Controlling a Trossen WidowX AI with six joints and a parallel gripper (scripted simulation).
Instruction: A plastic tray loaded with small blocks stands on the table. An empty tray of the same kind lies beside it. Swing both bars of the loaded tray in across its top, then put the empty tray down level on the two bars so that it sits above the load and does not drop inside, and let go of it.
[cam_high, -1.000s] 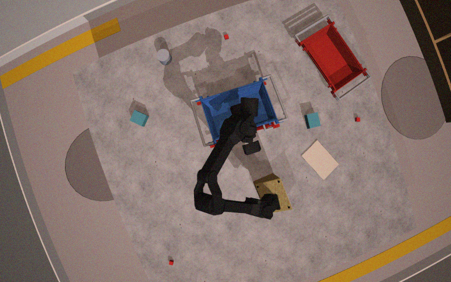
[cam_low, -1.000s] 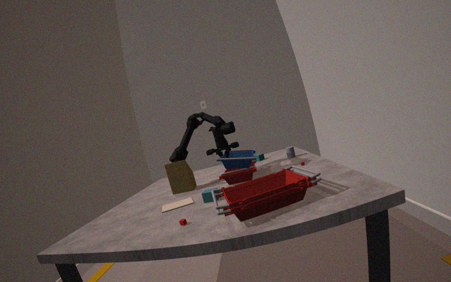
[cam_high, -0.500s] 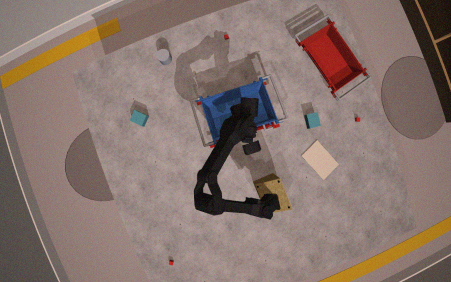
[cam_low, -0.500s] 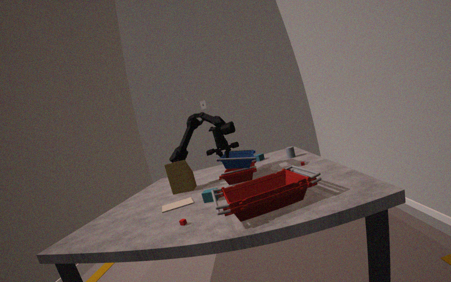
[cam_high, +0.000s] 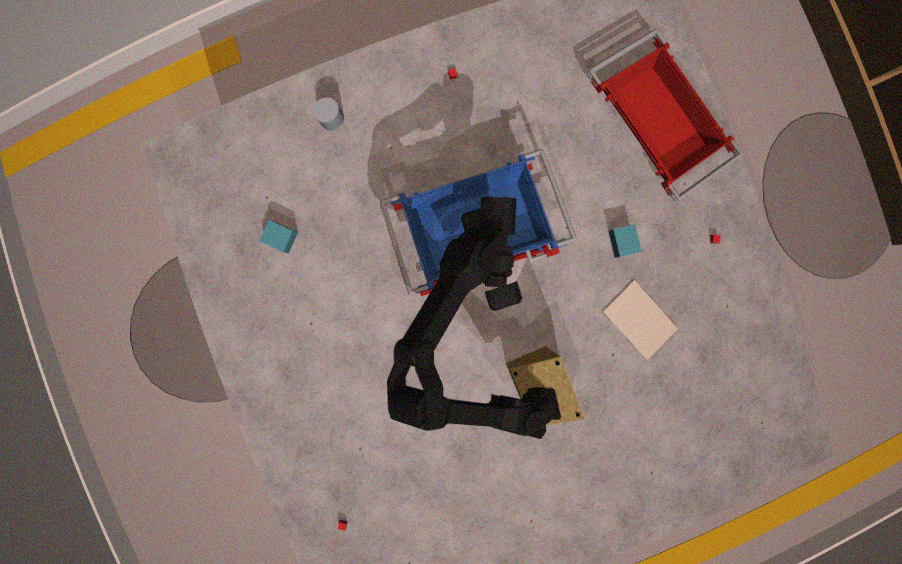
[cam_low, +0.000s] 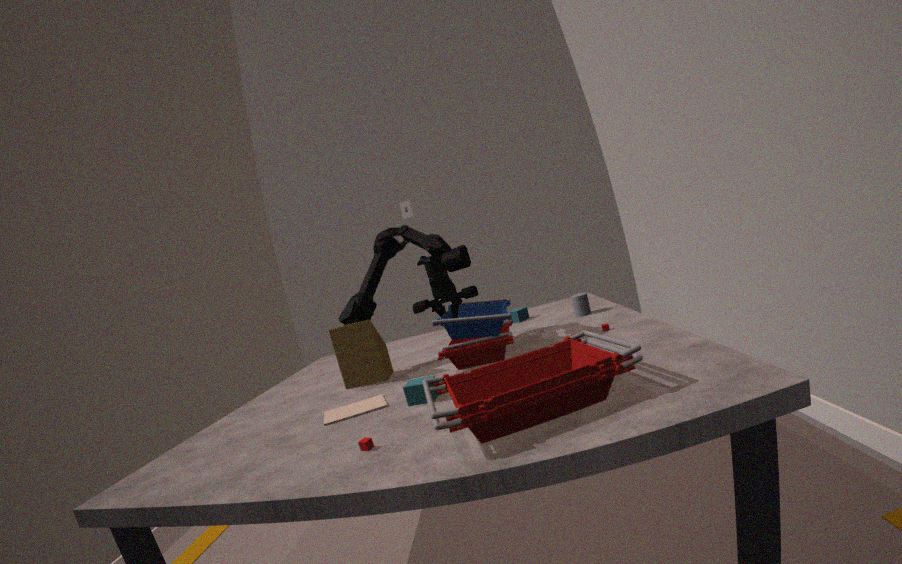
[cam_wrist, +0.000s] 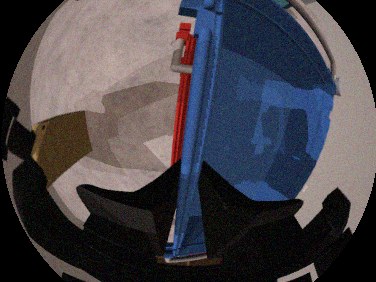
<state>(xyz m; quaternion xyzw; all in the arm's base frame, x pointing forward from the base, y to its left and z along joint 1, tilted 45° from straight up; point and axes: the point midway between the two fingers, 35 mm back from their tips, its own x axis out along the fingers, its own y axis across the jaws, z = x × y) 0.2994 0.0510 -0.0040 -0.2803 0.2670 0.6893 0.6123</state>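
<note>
Right now my gripper tip is 70 mm short of the blue tray and 20 mm below it. The rest, counted from my gripper tip: beige sheet 300 mm to the right, 210 mm behind, 90 mm below; grey cylinder 390 mm ahead, 250 mm to the left, 60 mm below.
</note>
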